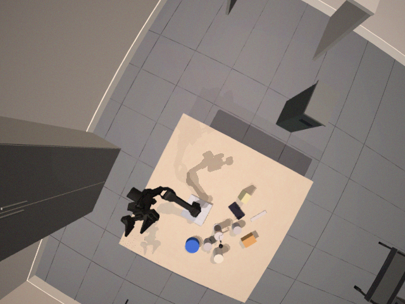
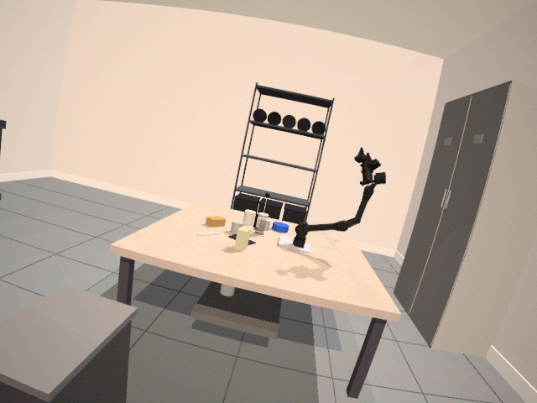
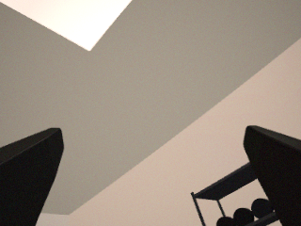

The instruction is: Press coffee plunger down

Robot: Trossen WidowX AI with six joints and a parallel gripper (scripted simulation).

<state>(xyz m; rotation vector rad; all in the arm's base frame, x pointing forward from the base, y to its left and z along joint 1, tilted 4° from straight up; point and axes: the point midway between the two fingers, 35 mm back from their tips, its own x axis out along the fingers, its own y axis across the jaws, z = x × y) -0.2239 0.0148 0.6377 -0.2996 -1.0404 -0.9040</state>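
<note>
Right now the coffee press is 51 cm ahead of my gripper tip, 15 cm to the right of it and 54 cm below it. From my gripper tip the other things lie so: blue disc: 35 cm ahead, 35 cm to the right, 64 cm below; yellow box: 60 cm ahead, 20 cm to the left, 61 cm below; orange box: 79 cm ahead, 15 cm to the right, 64 cm below.
</note>
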